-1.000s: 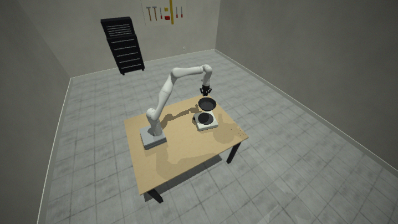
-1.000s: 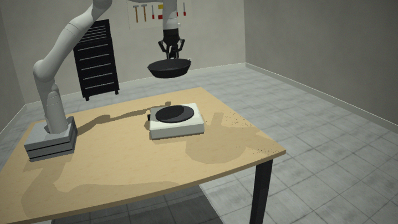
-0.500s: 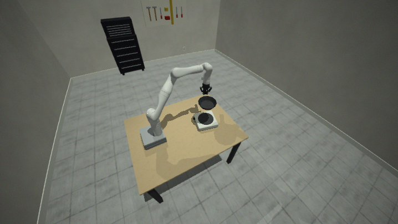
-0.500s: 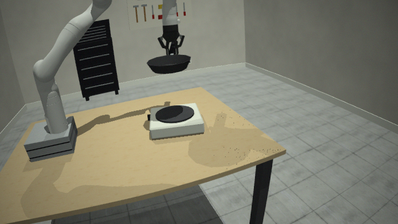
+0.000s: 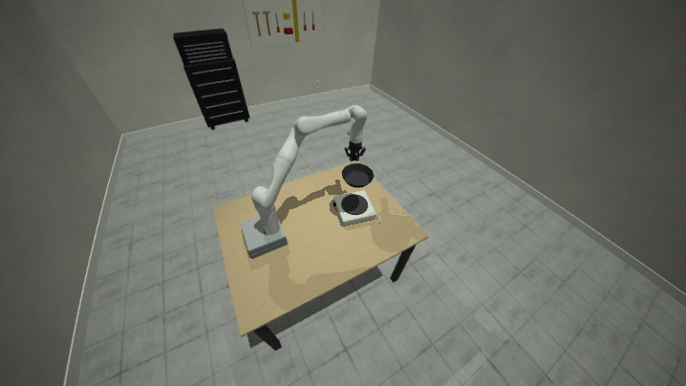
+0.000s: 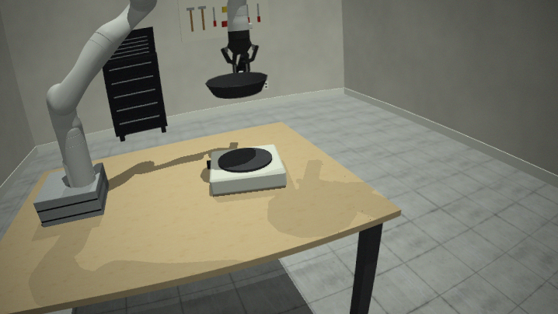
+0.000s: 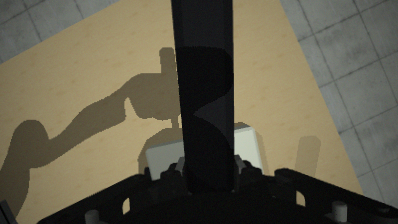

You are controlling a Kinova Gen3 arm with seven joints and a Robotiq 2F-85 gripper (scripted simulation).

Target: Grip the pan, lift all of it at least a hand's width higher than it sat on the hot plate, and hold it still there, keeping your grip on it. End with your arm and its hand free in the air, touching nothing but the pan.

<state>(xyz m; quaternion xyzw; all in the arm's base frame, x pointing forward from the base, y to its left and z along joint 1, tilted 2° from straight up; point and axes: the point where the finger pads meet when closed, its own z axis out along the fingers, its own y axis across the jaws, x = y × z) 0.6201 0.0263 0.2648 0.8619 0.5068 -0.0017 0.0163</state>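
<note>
Right now my hand is 70 mm to the left of the black pan, 40 mm past it and 20 mm above it. From my hand the other things lie so: white hot plate (320 mm below, 120 mm to the right, 90 mm behind).
</note>
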